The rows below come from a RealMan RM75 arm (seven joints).
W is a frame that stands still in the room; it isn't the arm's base.
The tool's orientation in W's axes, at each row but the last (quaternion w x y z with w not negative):
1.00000 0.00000 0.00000 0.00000
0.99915 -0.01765 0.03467 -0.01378
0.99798 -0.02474 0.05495 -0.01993
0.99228 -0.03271 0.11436 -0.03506
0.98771 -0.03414 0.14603 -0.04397
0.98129 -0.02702 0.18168 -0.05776
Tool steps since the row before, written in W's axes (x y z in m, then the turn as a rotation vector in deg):
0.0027 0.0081 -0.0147 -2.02 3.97 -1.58
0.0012 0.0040 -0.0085 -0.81 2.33 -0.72
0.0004 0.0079 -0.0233 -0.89 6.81 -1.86
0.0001 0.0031 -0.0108 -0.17 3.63 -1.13
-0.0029 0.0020 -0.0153 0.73 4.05 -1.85
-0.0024 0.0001 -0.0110 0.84 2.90 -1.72
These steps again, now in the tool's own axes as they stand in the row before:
0.0027 0.0081 -0.0147 -2.02 3.97 -1.58
0.0017 0.0043 -0.0083 -0.83 2.33 -0.69
0.0026 0.0091 -0.0227 -0.97 6.86 -1.62
0.0023 0.0039 -0.0103 -0.19 3.69 -0.93
0.0014 0.0030 -0.0153 0.83 4.23 -1.33
0.0016 0.0007 -0.0111 1.03 3.09 -1.21

